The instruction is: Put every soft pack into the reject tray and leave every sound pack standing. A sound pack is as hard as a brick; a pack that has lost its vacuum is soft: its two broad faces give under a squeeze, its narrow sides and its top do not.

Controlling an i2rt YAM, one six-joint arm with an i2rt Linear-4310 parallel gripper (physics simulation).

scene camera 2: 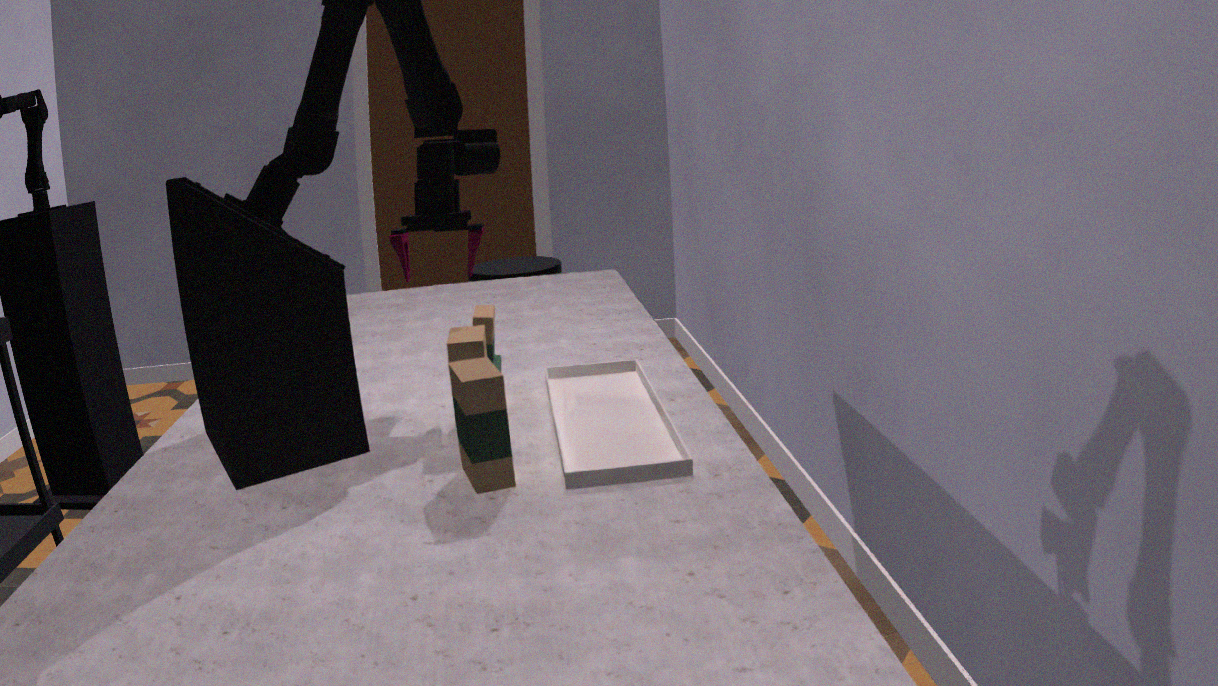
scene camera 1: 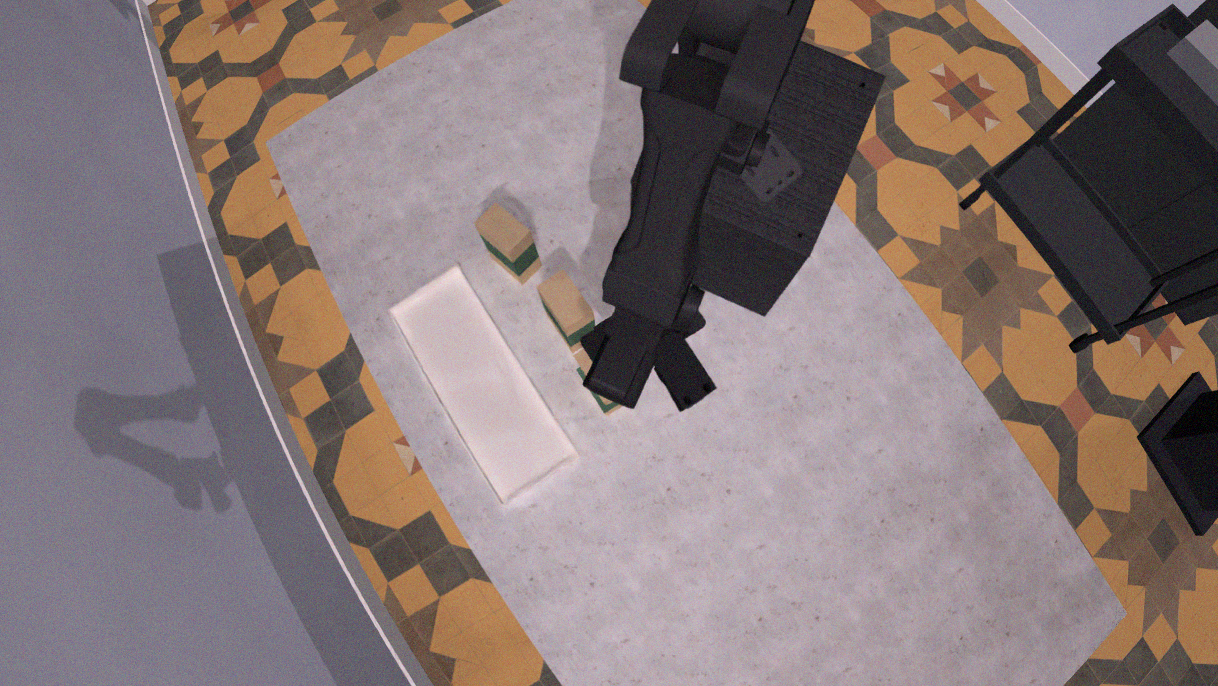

Labels:
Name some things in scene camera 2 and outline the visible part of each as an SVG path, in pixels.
My gripper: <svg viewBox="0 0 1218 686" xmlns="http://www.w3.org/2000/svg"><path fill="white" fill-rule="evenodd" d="M454 176L438 178L438 184L432 185L431 179L417 180L418 215L401 217L401 226L407 225L407 228L391 231L389 240L401 262L407 282L410 281L408 232L468 230L469 278L472 277L475 255L484 232L484 223L468 225L468 221L471 219L471 210L455 212Z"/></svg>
A white reject tray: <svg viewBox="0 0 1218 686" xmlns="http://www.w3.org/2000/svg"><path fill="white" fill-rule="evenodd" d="M637 359L545 368L546 385L566 490L693 476L693 458Z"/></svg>

